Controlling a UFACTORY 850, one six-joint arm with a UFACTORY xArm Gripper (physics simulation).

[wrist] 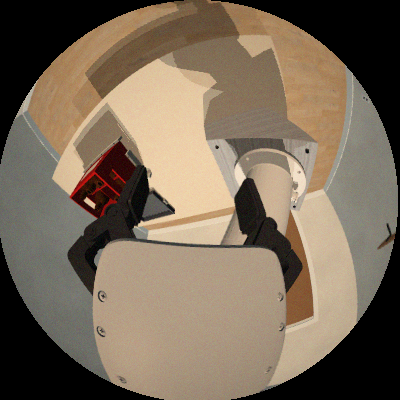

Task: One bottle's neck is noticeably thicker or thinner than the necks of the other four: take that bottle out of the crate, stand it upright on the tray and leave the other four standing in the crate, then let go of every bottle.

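Observation:
The red crate (111, 162) is at the left of the view, tilted by the wide lens. Dark brownish shapes (95, 186) show in its compartments; they are too small and dim to compare necks. The dark grey tray (158, 203) lies just right of the crate, partly behind the left finger. A small pale thing (149, 173) shows at the tip of that finger, too little of it to name. My gripper (194, 181) is open, with nothing between its fingers. It is high above the table, away from the crate and tray. The left finger hides part of the crate.
The pale table (175, 120) spans the middle. The robot's round base (270, 167) stands on a grey mounting block (260, 125) at the right. A brown panel (300, 280) with a pale border lies at the lower right. Wooden floor shows beyond the table.

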